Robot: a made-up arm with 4 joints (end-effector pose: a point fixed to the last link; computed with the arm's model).
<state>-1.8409 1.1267 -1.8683 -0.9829</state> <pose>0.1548 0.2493 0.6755 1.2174 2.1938 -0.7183</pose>
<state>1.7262 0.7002 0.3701 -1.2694</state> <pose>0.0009 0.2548 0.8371 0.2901 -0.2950 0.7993</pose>
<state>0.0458 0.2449 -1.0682 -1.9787</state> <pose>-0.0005 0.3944 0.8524 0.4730 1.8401 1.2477</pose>
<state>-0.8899 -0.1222 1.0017 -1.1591</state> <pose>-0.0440 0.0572 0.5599 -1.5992 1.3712 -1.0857</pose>
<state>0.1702 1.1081 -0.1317 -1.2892</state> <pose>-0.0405 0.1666 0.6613 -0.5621 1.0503 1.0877</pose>
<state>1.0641 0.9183 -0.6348 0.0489</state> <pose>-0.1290 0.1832 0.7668 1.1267 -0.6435 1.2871</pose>
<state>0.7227 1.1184 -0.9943 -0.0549</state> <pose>-0.1299 0.1018 0.7953 1.1057 0.0008 1.4944</pose>
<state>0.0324 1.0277 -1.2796 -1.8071</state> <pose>-0.0695 0.1923 0.8862 0.0198 2.0055 1.8468</pose>
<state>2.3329 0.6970 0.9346 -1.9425</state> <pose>0.0673 0.1677 0.9209 0.5276 0.0089 0.5031</pose>
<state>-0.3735 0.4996 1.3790 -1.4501</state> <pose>0.0804 0.0004 0.6178 -1.6676 0.9953 -0.6783</pose>
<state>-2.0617 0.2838 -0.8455 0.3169</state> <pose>-0.1454 0.1396 0.4871 -0.8718 0.7496 -0.4898</pose>
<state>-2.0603 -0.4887 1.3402 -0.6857</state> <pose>-0.1369 0.0025 0.7208 2.3100 -0.8414 0.9398</pose>
